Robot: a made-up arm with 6 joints. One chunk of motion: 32 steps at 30 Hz.
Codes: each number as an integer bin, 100 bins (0 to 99) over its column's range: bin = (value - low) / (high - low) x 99, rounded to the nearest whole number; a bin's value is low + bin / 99 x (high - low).
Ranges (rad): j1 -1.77..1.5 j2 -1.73..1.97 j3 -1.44..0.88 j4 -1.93..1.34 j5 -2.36..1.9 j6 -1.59..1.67
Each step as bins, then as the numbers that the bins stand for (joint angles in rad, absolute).
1 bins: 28 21 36 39 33 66
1 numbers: -0.8452 -0.9452 -0.5964 -0.6418 -0.9400 0.5833
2 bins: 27 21 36 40 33 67
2 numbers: -0.8782 -0.9452 -0.5964 -0.6088 -0.9400 0.6163
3 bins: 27 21 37 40 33 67
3 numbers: -0.8782 -0.9452 -0.5729 -0.6088 -0.9400 0.6163
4 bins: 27 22 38 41 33 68
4 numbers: -0.8782 -0.9078 -0.5495 -0.5758 -0.9400 0.6492
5 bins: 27 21 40 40 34 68
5 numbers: -0.8782 -0.9452 -0.5026 -0.6088 -0.8970 0.6492
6 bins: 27 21 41 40 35 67
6 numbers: -0.8782 -0.9452 -0.4792 -0.6088 -0.8539 0.6163
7 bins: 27 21 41 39 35 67
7 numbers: -0.8782 -0.9452 -0.4792 -0.6418 -0.8539 0.6163
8 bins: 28 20 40 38 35 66
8 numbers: -0.8452 -0.9825 -0.5026 -0.6748 -0.8539 0.5833
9 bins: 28 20 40 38 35 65
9 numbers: -0.8452 -0.9825 -0.5026 -0.6748 -0.8539 0.5504
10 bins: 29 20 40 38 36 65
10 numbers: -0.8121 -0.9825 -0.5026 -0.6748 -0.8109 0.5504
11 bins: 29 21 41 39 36 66
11 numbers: -0.8121 -0.9452 -0.4792 -0.6418 -0.8109 0.5833
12 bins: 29 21 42 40 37 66
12 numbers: -0.8121 -0.9452 -0.4558 -0.6088 -0.7679 0.5833
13 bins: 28 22 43 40 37 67
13 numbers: -0.8452 -0.9078 -0.4323 -0.6088 -0.7679 0.6163
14 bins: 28 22 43 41 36 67
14 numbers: -0.8452 -0.9078 -0.4323 -0.5758 -0.8109 0.6163
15 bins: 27 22 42 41 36 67
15 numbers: -0.8782 -0.9078 -0.4558 -0.5758 -0.8109 0.6163
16 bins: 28 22 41 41 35 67
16 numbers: -0.8452 -0.9078 -0.4792 -0.5758 -0.8539 0.6163
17 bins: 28 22 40 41 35 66
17 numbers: -0.8452 -0.9078 -0.5026 -0.5758 -0.8539 0.5833
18 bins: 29 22 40 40 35 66
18 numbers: -0.8121 -0.9078 -0.5026 -0.6088 -0.8539 0.5833
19 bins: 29 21 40 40 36 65
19 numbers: -0.8121 -0.9452 -0.5026 -0.6088 -0.8109 0.5504
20 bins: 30 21 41 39 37 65
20 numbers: -0.7791 -0.9452 -0.4792 -0.6418 -0.7679 0.5504
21 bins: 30 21 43 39 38 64
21 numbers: -0.7791 -0.9452 -0.4323 -0.6418 -0.7248 0.5175
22 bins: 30 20 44 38 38 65
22 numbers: -0.7791 -0.9825 -0.4089 -0.6748 -0.7248 0.5504
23 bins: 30 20 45 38 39 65
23 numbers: -0.7791 -0.9825 -0.3855 -0.6748 -0.6818 0.5504
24 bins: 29 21 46 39 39 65
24 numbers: -0.8121 -0.9452 -0.3620 -0.6418 -0.6818 0.5504
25 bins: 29 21 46 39 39 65
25 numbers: -0.8121 -0.9452 -0.3620 -0.6418 -0.6818 0.5504
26 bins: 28 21 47 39 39 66
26 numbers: -0.8452 -0.9452 -0.3386 -0.6418 -0.6818 0.5833
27 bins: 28 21 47 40 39 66
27 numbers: -0.8452 -0.9452 -0.3386 -0.6088 -0.6818 0.5833
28 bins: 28 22 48 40 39 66
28 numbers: -0.8452 -0.9078 -0.3152 -0.6088 -0.6818 0.5833
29 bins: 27 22 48 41 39 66
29 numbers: -0.8782 -0.9078 -0.3152 -0.5758 -0.6818 0.5833
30 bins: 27 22 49 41 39 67
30 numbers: -0.8782 -0.9078 -0.2917 -0.5758 -0.6818 0.6163
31 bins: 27 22 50 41 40 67
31 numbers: -0.8782 -0.9078 -0.2683 -0.5758 -0.6388 0.6163
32 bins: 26 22 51 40 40 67
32 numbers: -0.9112 -0.9078 -0.2448 -0.6088 -0.6388 0.6163
